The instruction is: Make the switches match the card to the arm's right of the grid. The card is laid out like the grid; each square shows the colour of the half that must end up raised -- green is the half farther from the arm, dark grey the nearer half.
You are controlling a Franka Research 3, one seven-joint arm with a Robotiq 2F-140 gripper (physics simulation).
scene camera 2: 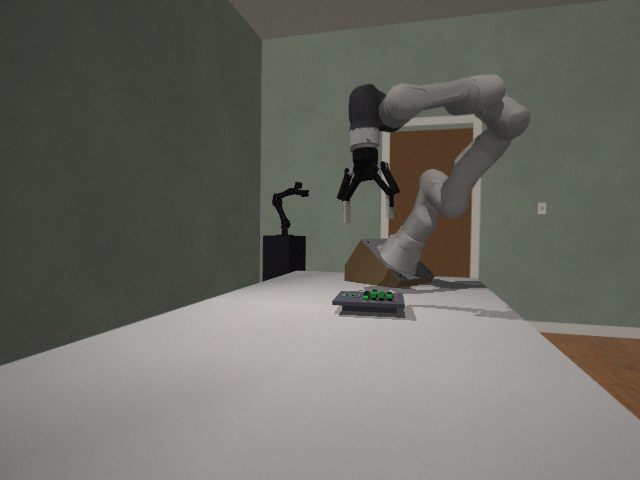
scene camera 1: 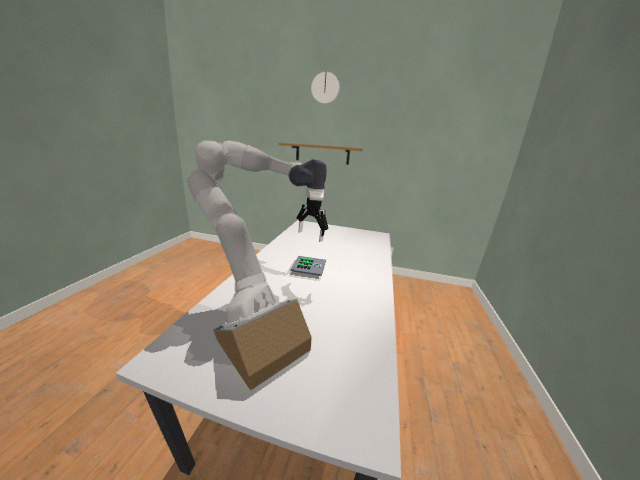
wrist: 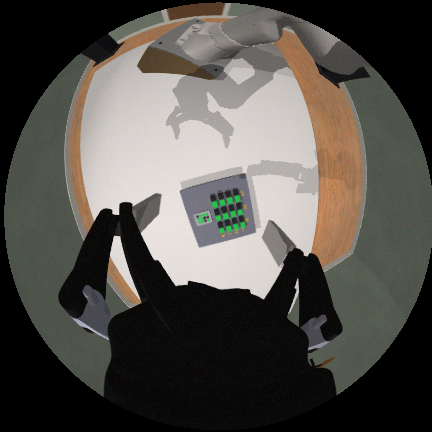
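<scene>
A dark grey panel rests on the table. It carries a grid of small rocker switches with green and dark halves, in three rows in the wrist view. Which halves are raised is too small to tell. The card, with small green and dark squares, lies on the same panel beside the grid; its pattern is not clearly readable. My gripper is open and empty, pointing down high above the table, with the panel between its fingers in the wrist view.
The white table carries the arm's wedge-shaped wooden base. A small black arm stands on a black pedestal beyond the table.
</scene>
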